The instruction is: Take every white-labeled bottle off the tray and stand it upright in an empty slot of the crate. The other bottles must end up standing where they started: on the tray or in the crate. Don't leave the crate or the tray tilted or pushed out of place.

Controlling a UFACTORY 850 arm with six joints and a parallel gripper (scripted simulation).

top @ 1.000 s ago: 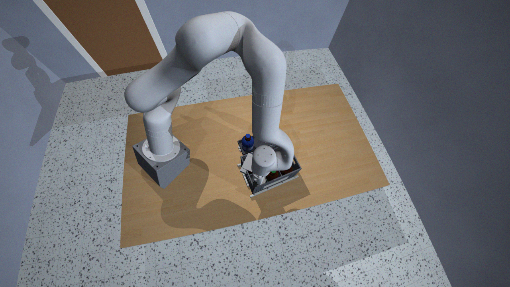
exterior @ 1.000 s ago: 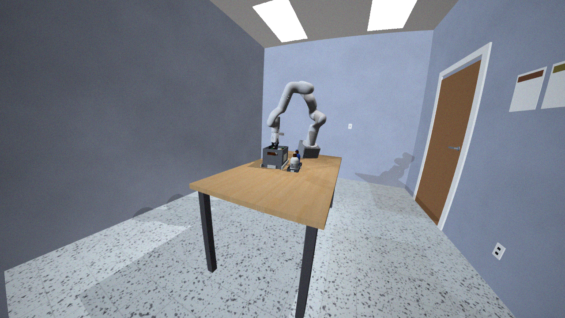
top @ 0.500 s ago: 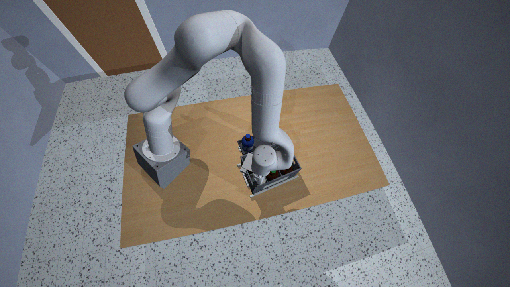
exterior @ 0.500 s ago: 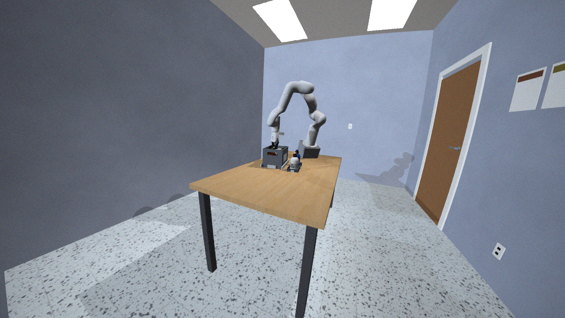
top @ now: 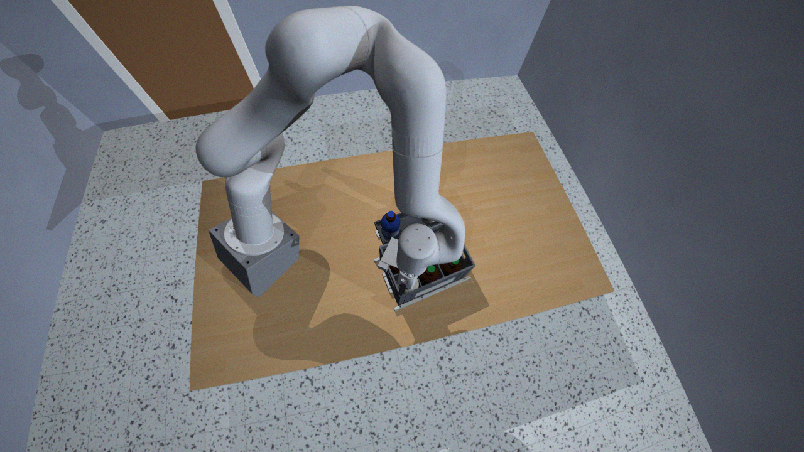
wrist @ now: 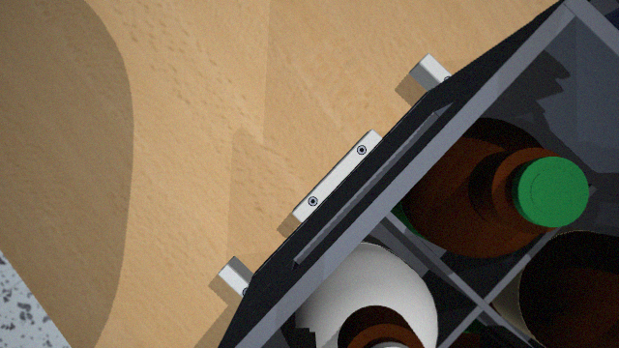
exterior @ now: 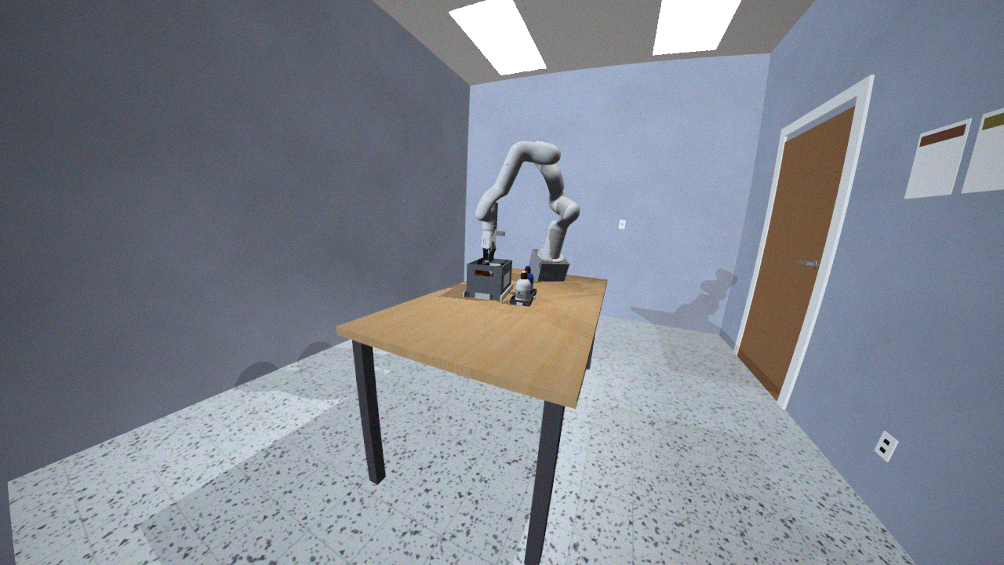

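Now: the crate 100 mm below my hand, 90 mm ahead of it and 50 mm to the left of it. Also, from my hand: blue-labeled bottle (240 mm to the left, 100 mm below, 20 mm ahead); dark tray (250 mm to the left, 170 mm below, 110 mm ahead).
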